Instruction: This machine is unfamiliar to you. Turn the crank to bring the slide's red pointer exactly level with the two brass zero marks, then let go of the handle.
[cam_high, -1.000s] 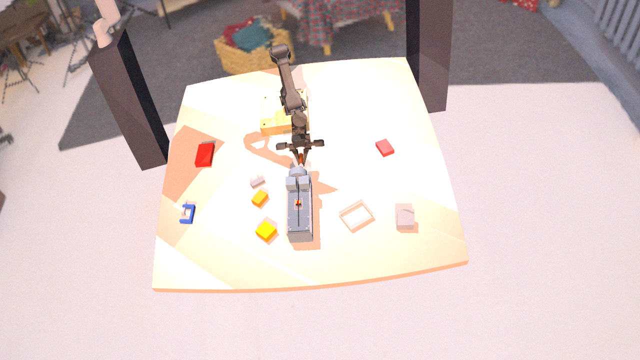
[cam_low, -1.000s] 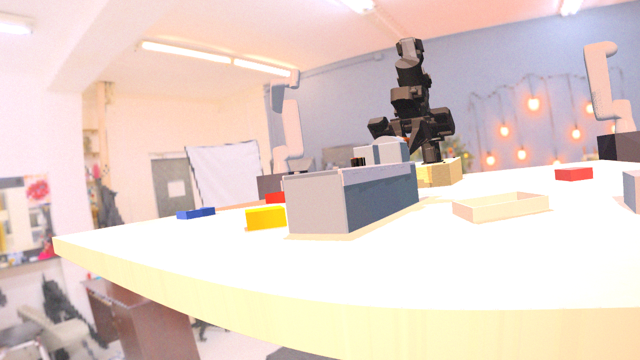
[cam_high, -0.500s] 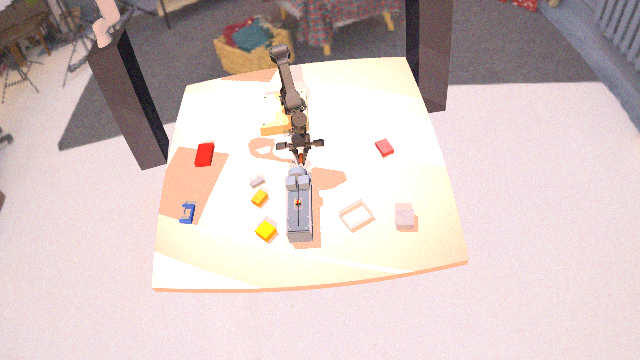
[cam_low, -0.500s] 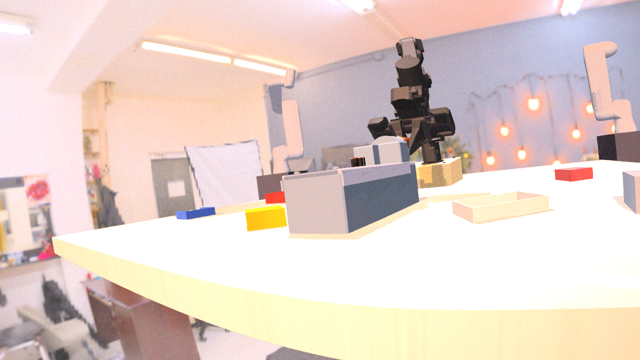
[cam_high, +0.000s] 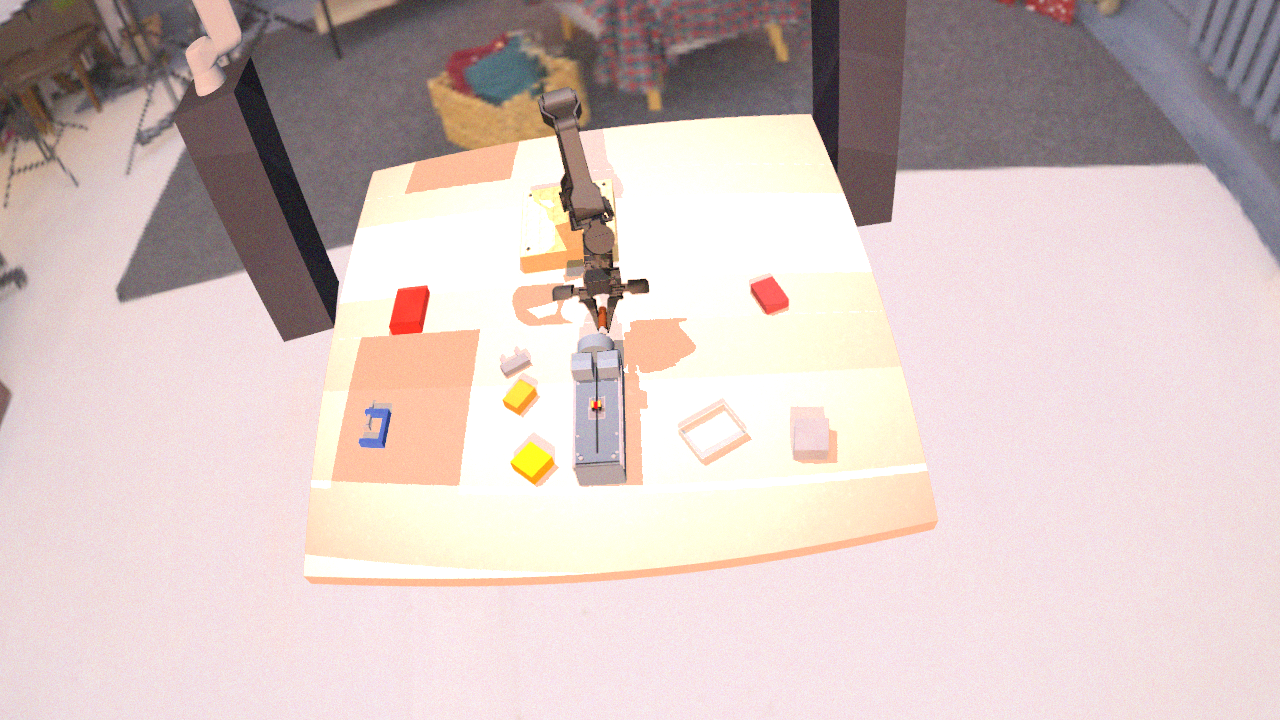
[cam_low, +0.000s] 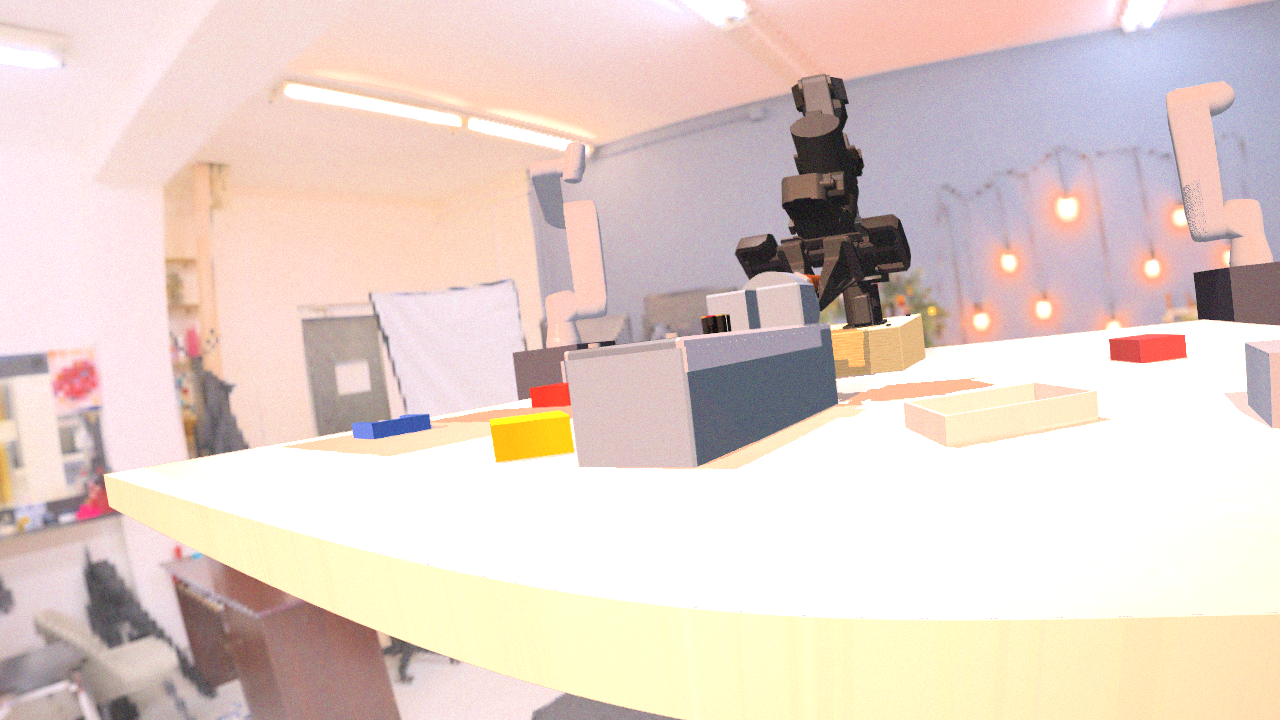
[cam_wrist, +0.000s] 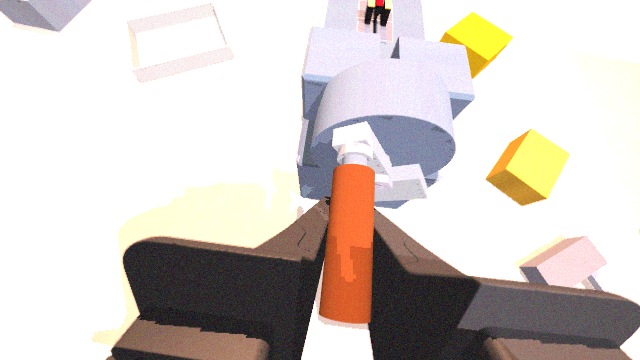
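Right now my gripper tip is 2 cm past the orange crank handle and 3 cm below it. From my gripper tip the other things lie so: shallow white tray (23 cm ahead, 16 cm to the left, 8 cm below); red pointer (16 cm ahead, 4 cm to the right, 1 cm below); yellow cube (21 cm ahead, 19 cm to the right, 8 cm below).
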